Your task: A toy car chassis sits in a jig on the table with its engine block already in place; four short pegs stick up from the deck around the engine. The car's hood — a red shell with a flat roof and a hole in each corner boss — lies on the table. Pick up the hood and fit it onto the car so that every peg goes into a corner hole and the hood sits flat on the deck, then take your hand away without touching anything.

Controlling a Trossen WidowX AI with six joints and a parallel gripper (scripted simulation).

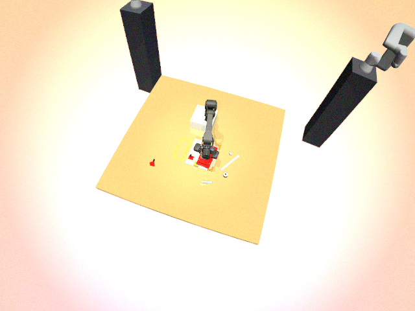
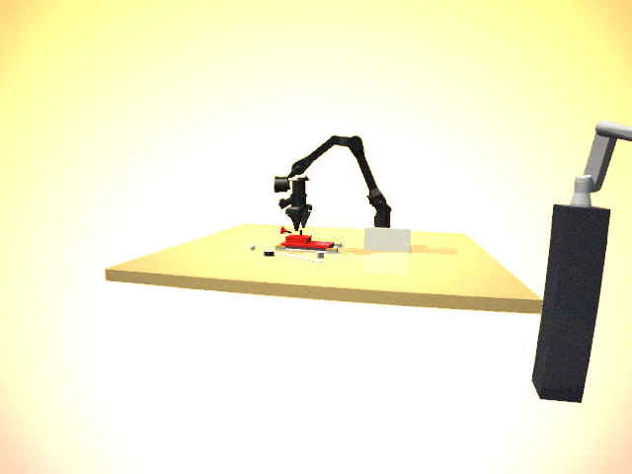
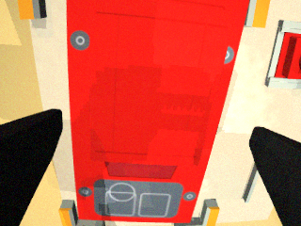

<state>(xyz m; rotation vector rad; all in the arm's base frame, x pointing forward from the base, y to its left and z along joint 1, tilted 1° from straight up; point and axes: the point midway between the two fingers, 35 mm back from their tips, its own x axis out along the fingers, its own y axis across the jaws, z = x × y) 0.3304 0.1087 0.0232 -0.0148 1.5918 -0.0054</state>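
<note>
The hood lies 40 mm below my gripper tip. Round my gripper tip: wheel: 60 mm ahead, 200 mm to the left, 70 mm below; then short rod: 170 mm ahead, 90 mm to the left, 70 mm below; then white strip: 60 mm behind, 200 mm to the left, 80 mm below.
</note>
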